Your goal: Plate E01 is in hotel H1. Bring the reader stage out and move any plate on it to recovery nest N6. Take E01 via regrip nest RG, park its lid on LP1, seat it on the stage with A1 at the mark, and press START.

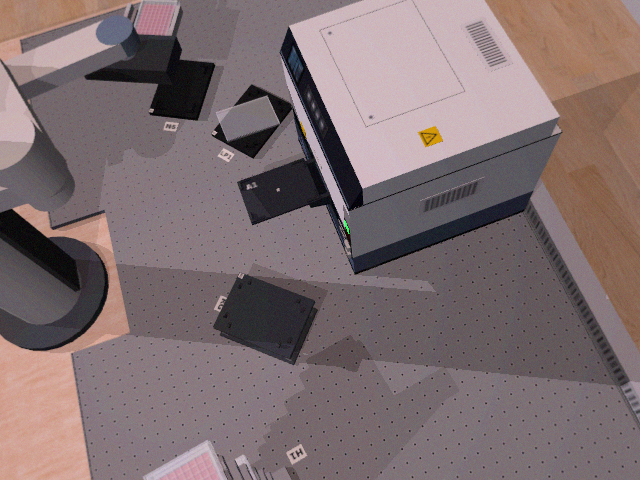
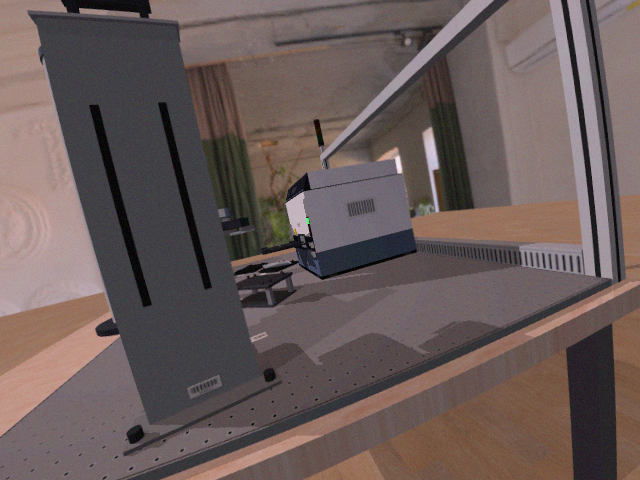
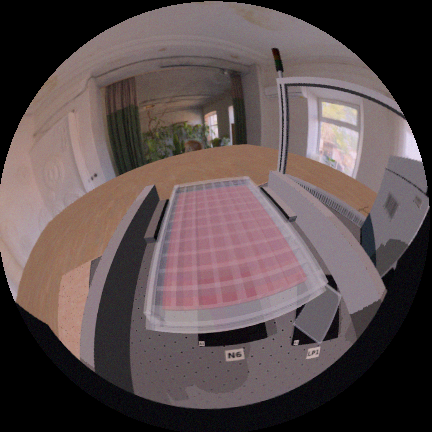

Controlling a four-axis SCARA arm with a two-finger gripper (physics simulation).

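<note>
My gripper is shut on a clear-walled plate with pink wells, held level above and behind nest N6. The plate's label cannot be read. The reader stage is out and bare, with its A1 mark at the outer left corner. A clear lid lies askew on LP1. Regrip nest RG bears no plate. Hotel H1 stands in front; a pink plate shows at its top. Whether E01 is in it cannot be told.
The white reader stands beside the stage, with a green light low on its front. The arm's column stands at the left. A metal frame post rises at the table's right corner.
</note>
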